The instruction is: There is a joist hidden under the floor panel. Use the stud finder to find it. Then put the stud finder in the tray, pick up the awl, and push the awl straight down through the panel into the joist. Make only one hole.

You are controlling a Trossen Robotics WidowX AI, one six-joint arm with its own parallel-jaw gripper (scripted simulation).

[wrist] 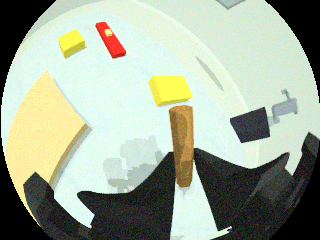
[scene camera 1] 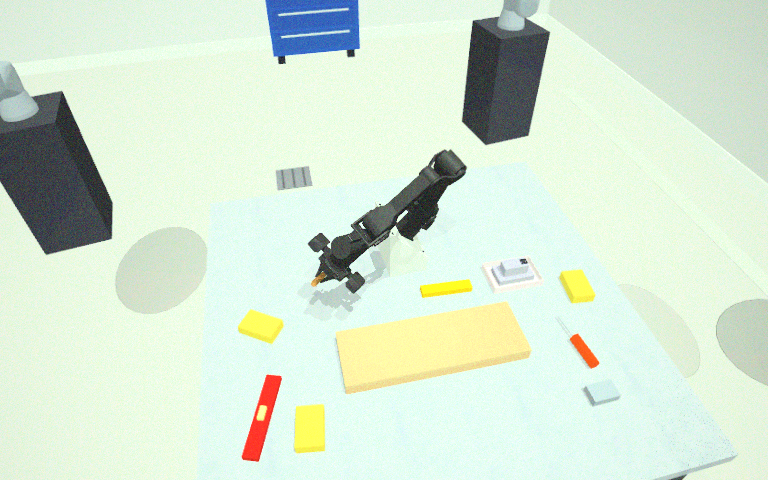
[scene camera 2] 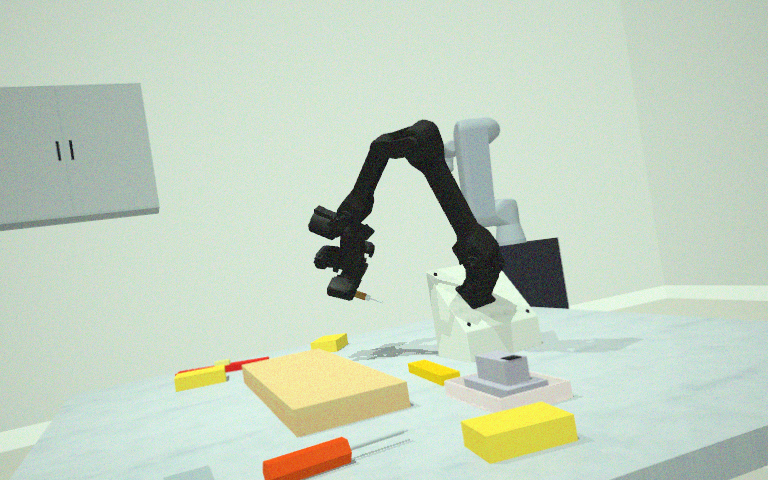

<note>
My gripper (scene camera 2: 351, 293) carries an awl (wrist: 181, 121). Further things: a grey stud finder (scene camera 2: 501, 374).
The grey stud finder also shows in scene camera 1 (scene camera 1: 510, 271). My gripper is seen too in the wrist view (wrist: 183, 154) and in scene camera 1 (scene camera 1: 318, 279). The wrist view does not show the grey stud finder: it is out of frame.
</note>
